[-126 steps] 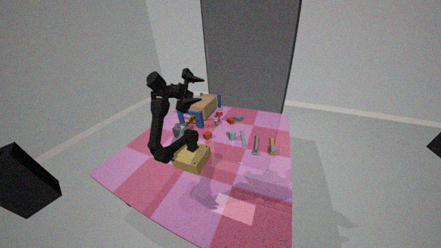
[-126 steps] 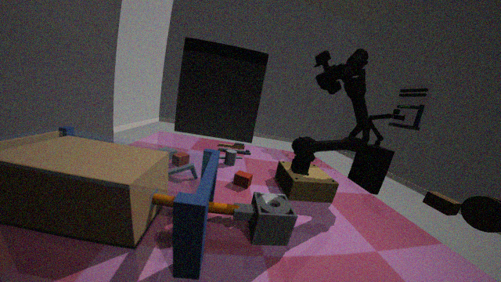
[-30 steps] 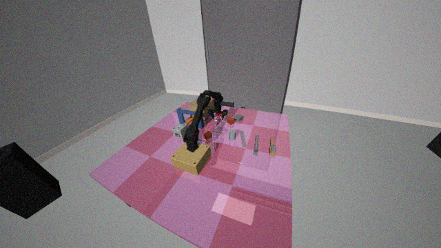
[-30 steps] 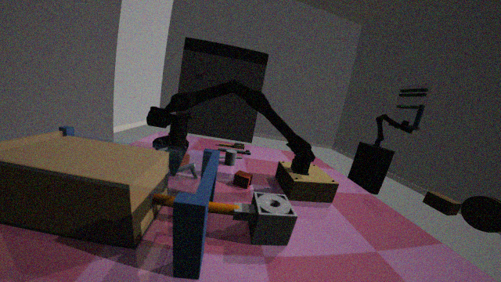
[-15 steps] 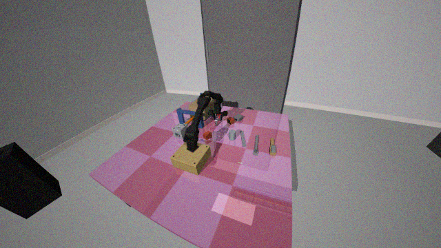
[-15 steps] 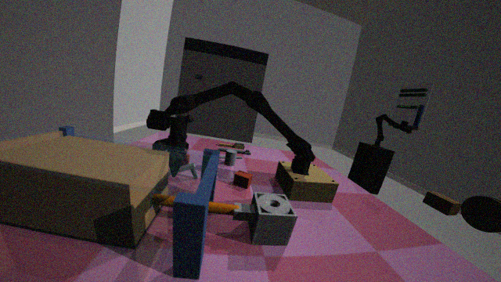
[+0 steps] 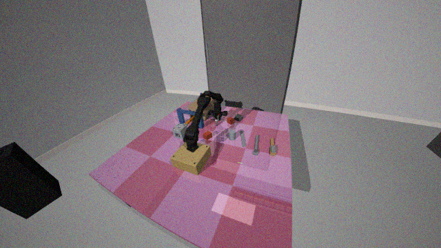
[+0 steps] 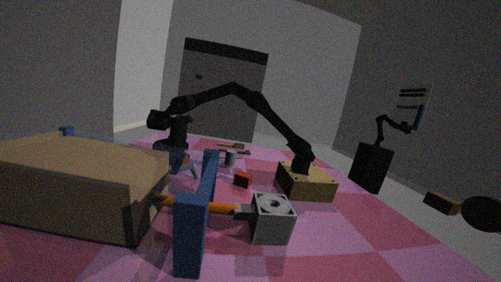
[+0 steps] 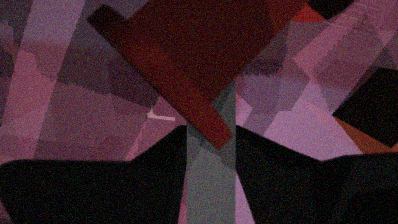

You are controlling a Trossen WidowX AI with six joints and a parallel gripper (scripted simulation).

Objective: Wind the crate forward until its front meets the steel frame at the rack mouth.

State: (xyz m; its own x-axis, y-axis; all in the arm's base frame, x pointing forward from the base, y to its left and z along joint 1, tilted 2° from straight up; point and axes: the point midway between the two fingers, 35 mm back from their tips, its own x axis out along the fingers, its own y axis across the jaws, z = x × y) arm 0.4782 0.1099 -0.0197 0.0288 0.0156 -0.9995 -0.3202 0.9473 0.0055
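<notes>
Now: gripper tip 5 cm short of the red knob, 2 cm to the right of it and 3 cm below it. Also, from my gripper tip: red-knobbed winch handle (2 cm above); grey block (14 cm ahead, 16 cm to the right); blue steel frame (19 cm behind, 20 cm to the left, 9 cm above).
</notes>
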